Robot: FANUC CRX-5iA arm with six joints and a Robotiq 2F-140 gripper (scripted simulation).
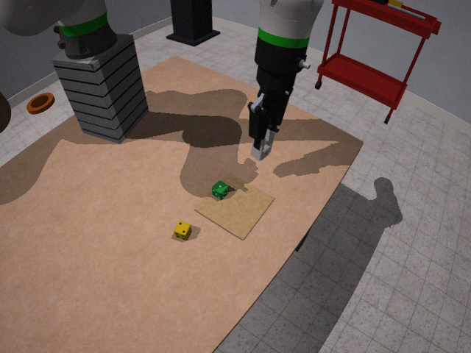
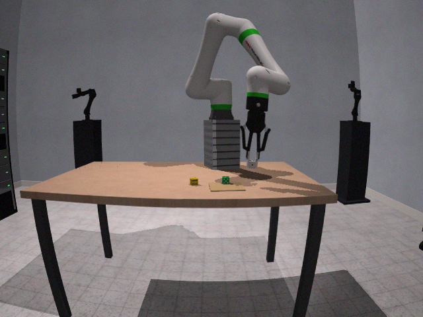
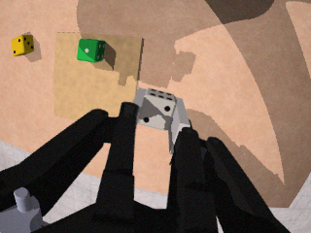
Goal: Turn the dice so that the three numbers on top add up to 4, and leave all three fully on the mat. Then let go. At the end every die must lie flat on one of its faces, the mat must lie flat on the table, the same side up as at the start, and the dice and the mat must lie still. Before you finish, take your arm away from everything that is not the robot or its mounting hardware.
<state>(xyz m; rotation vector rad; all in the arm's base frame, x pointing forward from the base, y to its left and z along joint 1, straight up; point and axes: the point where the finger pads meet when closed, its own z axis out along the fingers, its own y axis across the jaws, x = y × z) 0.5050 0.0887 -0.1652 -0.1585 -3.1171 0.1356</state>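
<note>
The green die lies 110 mm to the right of my hand, 100 mm below it and 40 mm behind it. Round my hand: white die 20 mm below; then yellow die 250 mm to the right, 100 mm below, 40 mm behind; then tan mat 120 mm below, 110 mm to the right.
</note>
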